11 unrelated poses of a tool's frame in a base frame.
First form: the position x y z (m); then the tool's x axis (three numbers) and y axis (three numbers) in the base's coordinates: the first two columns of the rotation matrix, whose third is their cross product.
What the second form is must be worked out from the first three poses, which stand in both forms.
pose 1, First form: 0.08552 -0.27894 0.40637 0.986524 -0.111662 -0.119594 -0.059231 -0.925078 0.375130
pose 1, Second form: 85.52 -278.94 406.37 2.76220 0.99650 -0.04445 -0.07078
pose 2, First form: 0.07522 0.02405 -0.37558 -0.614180 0.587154 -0.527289 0.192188 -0.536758 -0.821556
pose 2, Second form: 75.22 24.05 -375.58 2.88420 -0.42355 -0.46771 0.77579
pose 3, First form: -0.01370 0.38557 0.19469 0.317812 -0.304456 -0.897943 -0.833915 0.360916 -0.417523
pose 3, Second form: -13.70 385.57 194.69 1.80311 -0.66744 0.69319 0.27204
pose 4, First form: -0.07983 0.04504 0.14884 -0.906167 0.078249 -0.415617 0.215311 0.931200 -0.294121
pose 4, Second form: -79.83 45.04 148.84 2.73335 0.07795 0.98190 -0.17262
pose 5, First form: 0.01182 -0.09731 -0.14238 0.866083 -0.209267 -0.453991 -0.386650 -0.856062 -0.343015
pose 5, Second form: 11.82 -97.31 -142.38 2.70490 -0.96423 0.16211 0.20970
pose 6, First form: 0.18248 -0.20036 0.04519 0.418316 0.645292 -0.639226 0.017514 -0.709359 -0.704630
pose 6, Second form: 182.48 -200.36 45.19 2.49733 -0.82265 -0.22386 0.52262
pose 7, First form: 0.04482 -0.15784 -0.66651 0.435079 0.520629 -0.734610 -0.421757 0.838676 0.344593
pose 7, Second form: 44.82 -157.84 -666.51 1.12729 0.10224 0.84700 0.52166
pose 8, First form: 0.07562 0.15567 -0.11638 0.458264 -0.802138 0.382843 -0.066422 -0.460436 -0.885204
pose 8, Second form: 75.62 155.67 -116.38 2.25651 -0.81750 0.32526 -0.47529
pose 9, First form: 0.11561 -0.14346 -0.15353 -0.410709 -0.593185 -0.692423 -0.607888 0.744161 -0.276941
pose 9, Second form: 115.61 -143.46 -153.53 2.30015 -0.39170 0.92004 0.00986
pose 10, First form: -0.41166 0.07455 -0.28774 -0.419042 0.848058 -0.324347 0.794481 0.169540 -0.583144
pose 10, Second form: -411.66 74.55 -287.74 3.06616 -0.53802 -0.76432 0.35546
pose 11, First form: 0.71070 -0.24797 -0.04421 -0.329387 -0.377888 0.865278 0.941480 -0.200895 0.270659
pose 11, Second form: 710.70 -247.97 -44.21 2.15816 -0.38030 -0.47677 -0.79250
